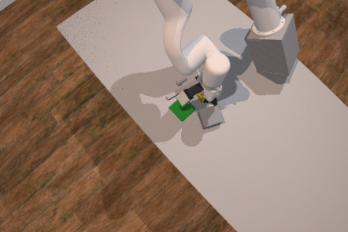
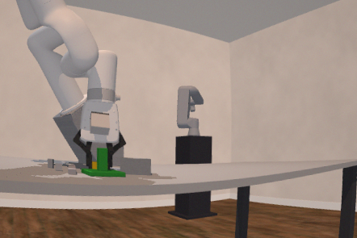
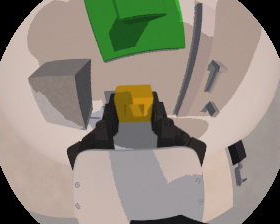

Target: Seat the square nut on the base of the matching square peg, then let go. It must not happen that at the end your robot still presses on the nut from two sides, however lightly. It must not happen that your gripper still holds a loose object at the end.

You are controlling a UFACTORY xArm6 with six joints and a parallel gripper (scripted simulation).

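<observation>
Right now the grey bar is 8 cm to the right of my hand, 4 cm ahead of it and 2 cm below it. From my hand the other things lie so: grey block 8 cm to the left, 5 cm ahead.
</observation>
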